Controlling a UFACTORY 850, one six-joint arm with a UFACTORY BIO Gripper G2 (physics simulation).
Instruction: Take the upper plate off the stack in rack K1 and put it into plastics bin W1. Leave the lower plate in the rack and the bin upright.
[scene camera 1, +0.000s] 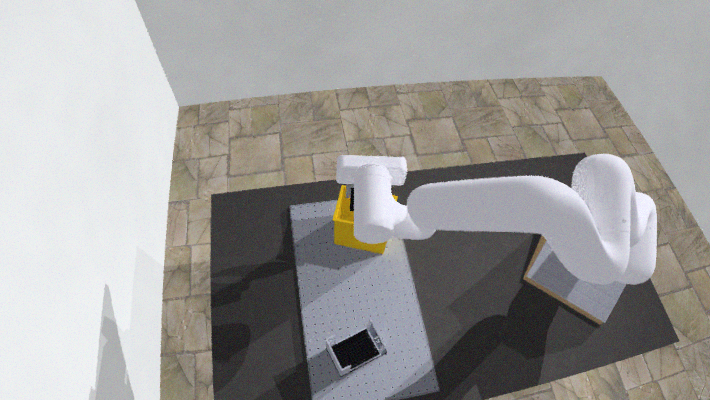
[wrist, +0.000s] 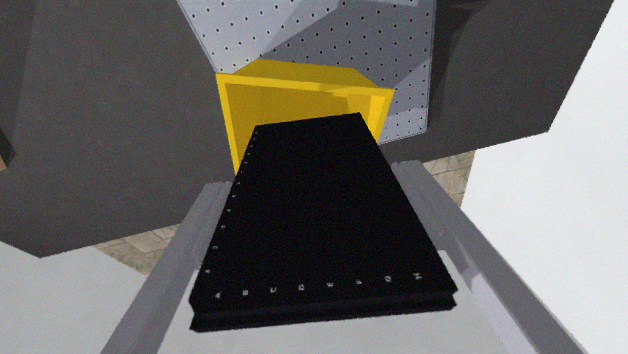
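Note:
My gripper (wrist: 314, 172) is shut on a black plate (wrist: 320, 210), with its letter row towards the camera's lower edge. The plate's far end overlaps the opening of the yellow bin W1 (wrist: 305, 76) in the wrist view; its exact height over the bin cannot be told. In the scene view the bin (scene camera 1: 357, 236) stands upright, partly hidden under the arm, and a small dark part of the held plate (scene camera 1: 352, 199) shows over it. The gripper's fingers are mostly hidden there. The lower plate (scene camera 1: 356, 348) is black and sits in the light grey rack K1 (scene camera 1: 345, 371).
The bin and rack stand on a perforated grey board (scene camera 1: 360, 295) (wrist: 320, 30), which lies on a dark table or mat (scene camera 1: 255, 220). A wood-edged grey tray or box (scene camera 1: 565, 301) lies at the right near the arm's base. The arm (scene camera 1: 500, 202) stretches across from the right.

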